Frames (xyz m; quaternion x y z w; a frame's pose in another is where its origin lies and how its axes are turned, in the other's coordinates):
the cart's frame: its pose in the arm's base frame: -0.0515 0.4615 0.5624 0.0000 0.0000 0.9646 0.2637
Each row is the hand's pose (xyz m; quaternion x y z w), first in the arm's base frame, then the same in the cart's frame.
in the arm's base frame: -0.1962 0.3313 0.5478 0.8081 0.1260 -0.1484 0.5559
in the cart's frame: 0.0583 0.1857 -0.0146 0.3346 -0.7463 -0.5754 0.0034
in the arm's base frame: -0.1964 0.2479 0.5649 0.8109 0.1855 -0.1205 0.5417
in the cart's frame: 0.0161 0.2576 0.0025 0.3928 -0.7333 -0.5543 0.0266
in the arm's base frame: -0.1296 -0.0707 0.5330 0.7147 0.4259 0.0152 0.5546
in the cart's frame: -0.2035 0.4979 -0.0294 0.5993 -0.5771 -0.5310 0.1609
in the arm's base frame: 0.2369 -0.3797 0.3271 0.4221 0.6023 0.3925 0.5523
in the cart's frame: -0.6762 0.5775 -0.2353 0.6923 -0.2483 -0.4292 0.5242
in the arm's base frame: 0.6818 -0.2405 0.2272 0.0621 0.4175 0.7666 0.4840
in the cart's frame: -0.9884 0.2313 -0.3352 0.4191 0.0502 -0.2647 0.8671
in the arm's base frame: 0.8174 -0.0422 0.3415 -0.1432 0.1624 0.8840 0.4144
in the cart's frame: -1.0043 -0.0084 -0.2209 0.1189 0.1810 -0.1666 0.9620
